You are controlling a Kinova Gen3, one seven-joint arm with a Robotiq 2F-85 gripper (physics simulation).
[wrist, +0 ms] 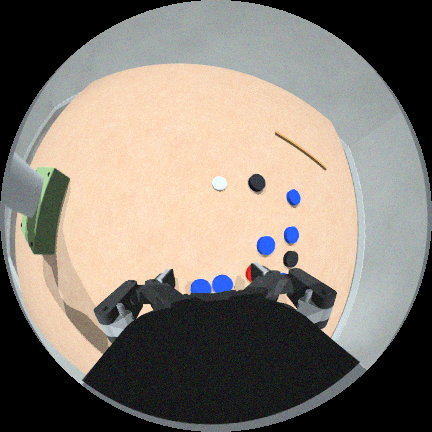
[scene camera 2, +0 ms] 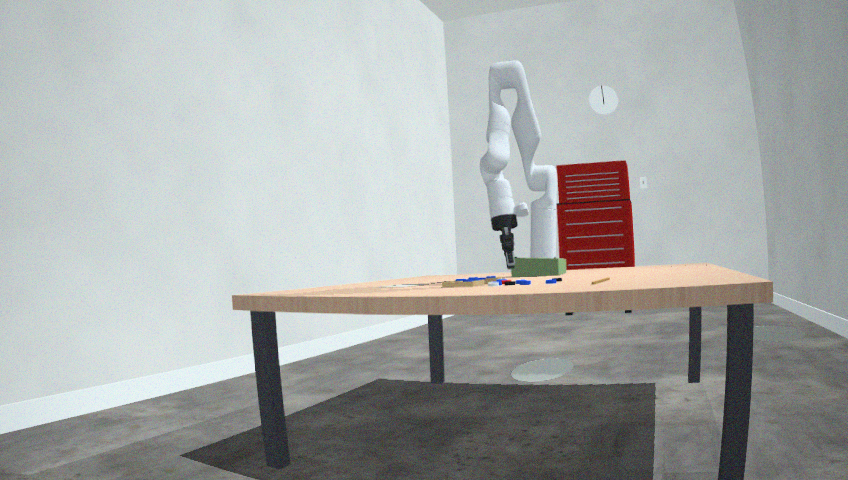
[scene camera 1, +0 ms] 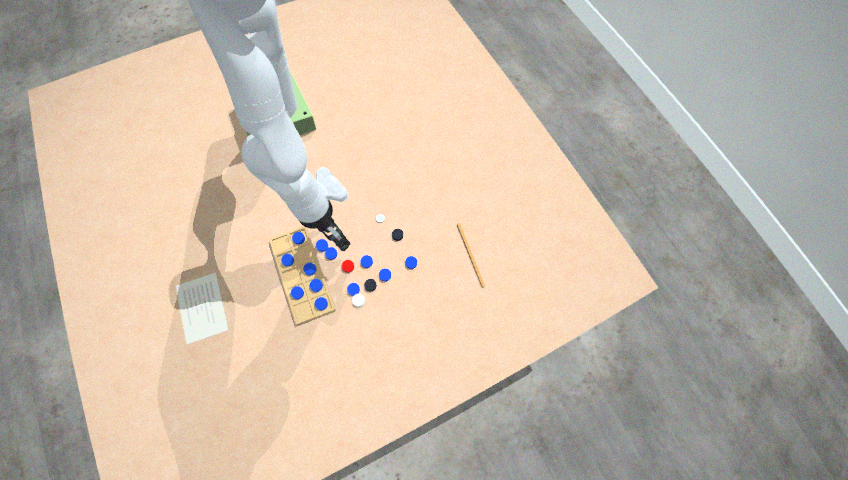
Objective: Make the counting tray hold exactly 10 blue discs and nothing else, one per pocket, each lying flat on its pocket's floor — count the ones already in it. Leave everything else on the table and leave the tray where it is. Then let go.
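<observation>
The counting tray (scene camera 1: pixel 304 318) (scene camera 2: pixel 461 284) has two columns of pockets. Several blue discs lie in it, among them one disc (scene camera 1: pixel 298 237) at the top right and one disc (scene camera 1: pixel 320 303) at the bottom right; the top-left and bottom-left pockets are empty. Two loose blue discs, one (scene camera 1: pixel 321 245) (wrist: pixel 201 287) and another (scene camera 1: pixel 330 253) (wrist: pixel 222 283), lie close together beside the tray's right edge. More loose blue discs, such as one (scene camera 1: pixel 366 261) (wrist: pixel 266 245) and one (scene camera 1: pixel 411 262) (wrist: pixel 293 197), lie further right. My gripper (scene camera 1: pixel 343 245) (scene camera 2: pixel 510 265) (wrist: pixel 212 274) is open and empty, above the table near the close pair.
A red disc (scene camera 1: pixel 348 266), two black discs (scene camera 1: pixel 397 234) (scene camera 1: pixel 370 285) and two white discs (scene camera 1: pixel 380 218) (scene camera 1: pixel 358 300) lie among the loose blue ones. A thin stick (scene camera 1: pixel 471 255) lies right, a printed sheet (scene camera 1: pixel 205 321) left. A green block (scene camera 2: pixel 538 267) (wrist: pixel 52 215) is by the arm's base.
</observation>
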